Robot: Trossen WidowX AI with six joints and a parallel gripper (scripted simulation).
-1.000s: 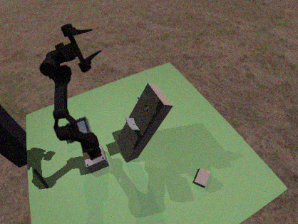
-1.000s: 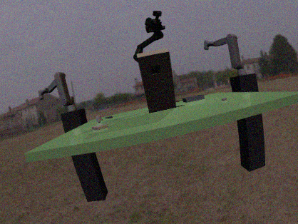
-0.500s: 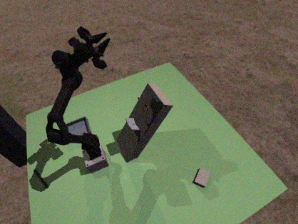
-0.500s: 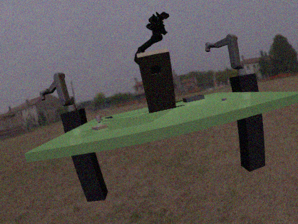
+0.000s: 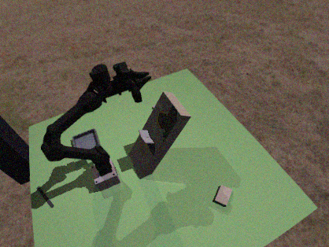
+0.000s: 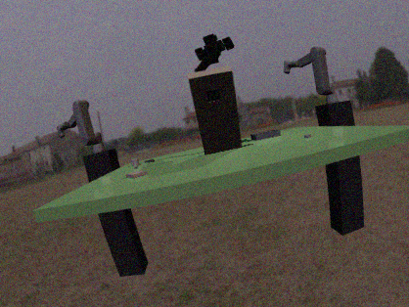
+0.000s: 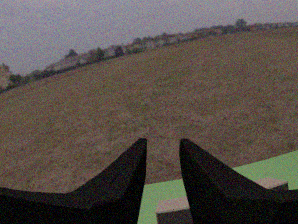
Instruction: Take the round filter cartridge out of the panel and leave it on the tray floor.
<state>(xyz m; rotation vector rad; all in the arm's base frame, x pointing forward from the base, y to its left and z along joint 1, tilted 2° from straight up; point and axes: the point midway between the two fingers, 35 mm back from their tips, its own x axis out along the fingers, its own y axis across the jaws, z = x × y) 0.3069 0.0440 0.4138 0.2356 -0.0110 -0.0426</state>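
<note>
Right now the round filter cartridge is 20 mm ahead of my gripper tip, 60 mm to the right of it and 230 mm below it. From my gripper tip the other things lie so: small tan block: 130 mm ahead, 430 mm to the right, 490 mm below; then grey framed box: 400 mm behind, 230 mm to the left, 490 mm below.
</note>
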